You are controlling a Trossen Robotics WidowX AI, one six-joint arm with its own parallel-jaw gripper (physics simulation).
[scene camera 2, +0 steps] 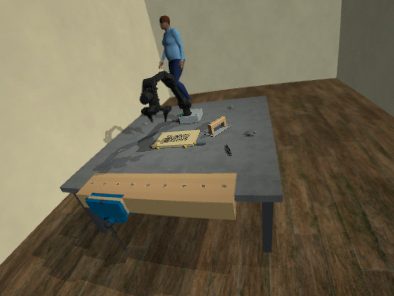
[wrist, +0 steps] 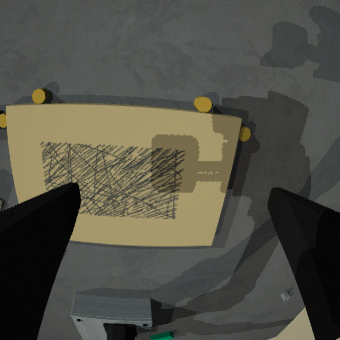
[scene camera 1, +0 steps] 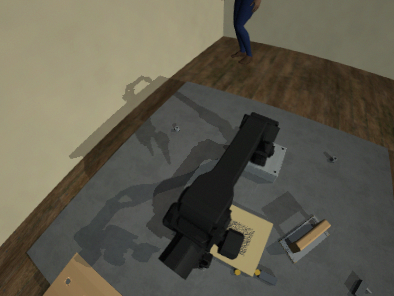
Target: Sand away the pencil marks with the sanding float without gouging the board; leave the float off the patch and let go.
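Pixels of known places: gripper, fingertip midpoint: [scene camera 2: 159,122] [wrist: 177,195]; arm's base, origin of the base link: [scene camera 2: 187,114] [wrist: 120,329] [scene camera 1: 258,158].
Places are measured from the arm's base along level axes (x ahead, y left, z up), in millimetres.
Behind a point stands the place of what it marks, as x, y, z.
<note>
The sanding float [scene camera 1: 311,236] @(244, 262, 15) [scene camera 2: 218,124] @(245, 281, -10) has a wooden handle on a grey plate. It rests on the table beside the board, on the right in both scene views, and does not show in the wrist view. The pale yellow board [scene camera 1: 263,227] @(258, 106, -42) [scene camera 2: 195,134] @(301, 119, -42) [wrist: 135,233] @(244, -44, -42) lies flat and bears a rectangle of dark pencil marks [scene camera 1: 248,241] @(327, 72, -42) [scene camera 2: 176,137] @(319, -17, -41) [wrist: 117,177]. My gripper [scene camera 2: 159,119] @(403, -68, 123) [wrist: 177,195] @(403, -68, 123) is open and empty, its fingers pointing down above the table near the board and well apart from the float. In scene camera 1 the arm hides its fingertips and part of the board.
Yellow pegs [scene camera 1: 237,272] @(438, 75, -46) [scene camera 2: 185,146] @(442, 78, -50) [wrist: 202,104] stand at the board's edges. A dark block [scene camera 1: 266,276] @(411, 169, -46) lies beside it. A wooden beam [scene camera 1: 80,280] @(739, -403, -59) [scene camera 2: 165,200] @(900, 90, -62) with a blue vise [scene camera 2: 107,209] @(924, -253, -111) runs along the table's front. The arm's grey base [scene camera 1: 267,167] @(29, 46, 0) [wrist: 112,305] @(48, 11, -36) stands behind the board.
</note>
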